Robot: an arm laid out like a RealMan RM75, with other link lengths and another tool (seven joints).
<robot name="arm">
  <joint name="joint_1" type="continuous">
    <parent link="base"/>
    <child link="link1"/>
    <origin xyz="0 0 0.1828" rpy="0 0 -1.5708"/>
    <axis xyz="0 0 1"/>
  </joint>
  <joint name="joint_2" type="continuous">
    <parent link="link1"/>
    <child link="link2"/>
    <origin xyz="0 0 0" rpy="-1.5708 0 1.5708"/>
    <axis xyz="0 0 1"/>
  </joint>
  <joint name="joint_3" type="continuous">
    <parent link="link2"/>
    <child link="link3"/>
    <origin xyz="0 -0.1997 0" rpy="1.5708 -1.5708 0"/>
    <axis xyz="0 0 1"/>
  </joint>
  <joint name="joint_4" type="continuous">
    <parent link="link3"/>
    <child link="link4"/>
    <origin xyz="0 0 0" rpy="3.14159 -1.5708 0"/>
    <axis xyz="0 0 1"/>
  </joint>
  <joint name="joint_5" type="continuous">
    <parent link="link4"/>
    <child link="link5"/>
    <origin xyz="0.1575 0 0" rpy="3.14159 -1.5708 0"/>
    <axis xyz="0 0 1"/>
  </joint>
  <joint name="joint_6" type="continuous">
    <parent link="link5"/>
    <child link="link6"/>
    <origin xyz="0 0 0" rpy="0 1.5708 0"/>
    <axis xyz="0 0 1"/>
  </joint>
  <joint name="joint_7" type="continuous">
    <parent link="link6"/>
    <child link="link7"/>
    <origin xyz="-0.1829 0 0" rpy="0 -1.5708 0"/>
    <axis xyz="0 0 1"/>
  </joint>
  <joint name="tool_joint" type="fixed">
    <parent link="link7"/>
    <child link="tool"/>
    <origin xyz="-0.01 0.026 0.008" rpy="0.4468 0 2.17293"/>
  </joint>
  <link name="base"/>
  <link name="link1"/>
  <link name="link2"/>
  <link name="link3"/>
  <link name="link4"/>
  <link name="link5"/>
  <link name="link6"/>
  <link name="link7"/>
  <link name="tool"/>
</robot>
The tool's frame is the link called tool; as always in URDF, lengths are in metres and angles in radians. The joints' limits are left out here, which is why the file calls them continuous.
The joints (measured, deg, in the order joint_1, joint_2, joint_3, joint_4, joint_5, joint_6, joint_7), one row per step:
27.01, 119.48, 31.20, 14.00, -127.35, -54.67, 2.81
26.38, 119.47, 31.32, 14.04, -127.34, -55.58, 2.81
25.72, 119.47, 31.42, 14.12, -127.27, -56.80, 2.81
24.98, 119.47, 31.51, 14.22, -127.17, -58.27, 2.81
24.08, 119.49, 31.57, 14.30, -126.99, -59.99, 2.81
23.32, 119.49, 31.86, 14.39, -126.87, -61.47, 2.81
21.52, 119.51, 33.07, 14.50, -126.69, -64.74, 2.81
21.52, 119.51, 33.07, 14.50, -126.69, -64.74, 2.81
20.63, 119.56, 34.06, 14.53, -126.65, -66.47, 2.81
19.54, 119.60, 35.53, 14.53, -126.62, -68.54, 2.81
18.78, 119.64, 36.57, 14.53, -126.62, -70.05, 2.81
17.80, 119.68, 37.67, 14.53, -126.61, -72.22, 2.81
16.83, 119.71, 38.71, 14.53, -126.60, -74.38, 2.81
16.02, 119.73, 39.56, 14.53, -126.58, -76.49, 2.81
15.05, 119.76, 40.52, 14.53, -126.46, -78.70, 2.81
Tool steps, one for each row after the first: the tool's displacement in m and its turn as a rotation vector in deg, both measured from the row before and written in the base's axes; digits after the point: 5 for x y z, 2 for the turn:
0.00115, -0.00215, 0.00217, 0.58, 0.44, 0.01
0.00035, -0.00232, 0.00276, 0.76, 0.61, 0.20
0.00009, -0.00270, 0.00332, 0.91, 0.72, 0.30
0.00046, -0.00342, 0.00390, 1.08, 0.82, 0.28
0.00055, -0.00261, 0.00415, 1.12, 0.76, 0.17
0.00289, -0.00588, 0.01098, 2.94, 1.67, -0.01
0.00000, 0.00000, 0.00000, 0.00, 0.00, 0.00
0.00164, -0.00279, 0.00673, 1.83, 0.92, -0.09
0.00282, -0.00342, 0.00916, 2.45, 1.05, -0.28
0.00182, -0.00269, 0.00651, 1.77, 0.70, -0.14
0.00154, -0.00414, 0.00823, 2.26, 0.80, 0.10
0.00149, -0.00449, 0.00808, 2.23, 0.70, 0.13
0.00055, -0.00429, 0.00742, 2.07, 0.57, 0.34
0.00153, -0.00523, 0.00817, 2.31, 0.59, 0.13

